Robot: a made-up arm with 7 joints. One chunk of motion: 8 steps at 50 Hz.
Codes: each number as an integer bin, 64 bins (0 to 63) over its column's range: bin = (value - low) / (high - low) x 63, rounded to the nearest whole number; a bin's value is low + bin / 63 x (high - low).
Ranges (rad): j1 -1.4..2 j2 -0.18..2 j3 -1.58..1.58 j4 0..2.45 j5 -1.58..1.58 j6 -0.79..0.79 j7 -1.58..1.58
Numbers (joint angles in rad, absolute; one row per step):
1: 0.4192 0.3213 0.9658 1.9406 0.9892 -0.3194 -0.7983
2: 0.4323 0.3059 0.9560 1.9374 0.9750 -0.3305 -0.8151
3: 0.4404 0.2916 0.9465 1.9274 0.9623 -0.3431 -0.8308
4: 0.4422 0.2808 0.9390 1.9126 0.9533 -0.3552 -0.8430
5: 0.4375 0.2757 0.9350 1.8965 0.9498 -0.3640 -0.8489
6: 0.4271 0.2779 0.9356 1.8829 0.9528 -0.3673 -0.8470
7: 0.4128 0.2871 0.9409 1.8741 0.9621 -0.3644 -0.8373
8: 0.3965 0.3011 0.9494 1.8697 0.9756 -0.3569 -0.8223
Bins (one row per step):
1: 34 14 51 50 51 19 16
2: 34 14 51 50 51 18 15
3: 34 14 50 50 51 18 15
4: 34 13 50 49 51 17 15
5: 34 13 50 49 50 17 15
6: 34 13 50 48 50 17 15
7: 34 13 50 48 51 17 15
8: 33 14 50 48 51 17 15

